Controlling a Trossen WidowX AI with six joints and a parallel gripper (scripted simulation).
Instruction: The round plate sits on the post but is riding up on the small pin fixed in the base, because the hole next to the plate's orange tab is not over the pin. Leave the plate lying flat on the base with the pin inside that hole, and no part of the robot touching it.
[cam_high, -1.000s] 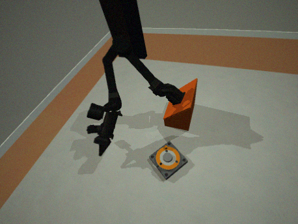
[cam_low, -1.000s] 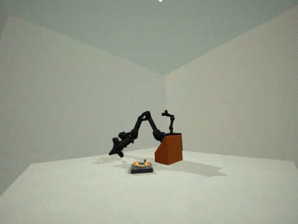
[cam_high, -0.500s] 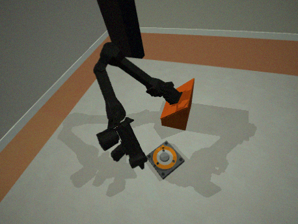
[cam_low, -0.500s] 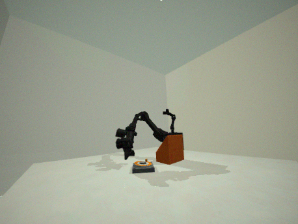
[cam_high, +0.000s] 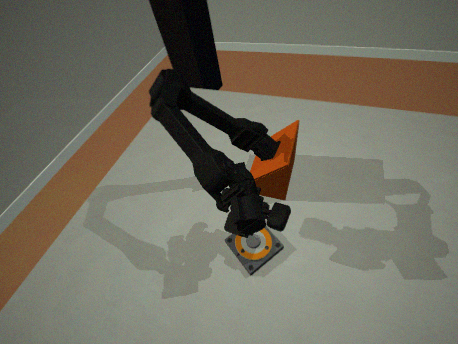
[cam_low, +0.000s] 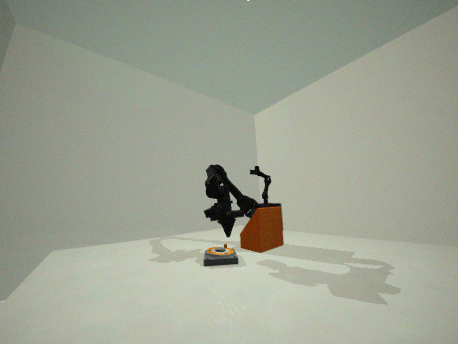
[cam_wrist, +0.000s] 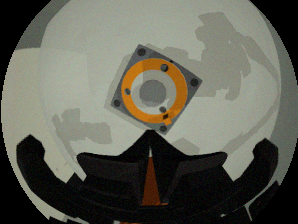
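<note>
The round plate lies 20 mm ahead of my gripper tip, 10 mm to the right of it and 40 mm below it.
</note>
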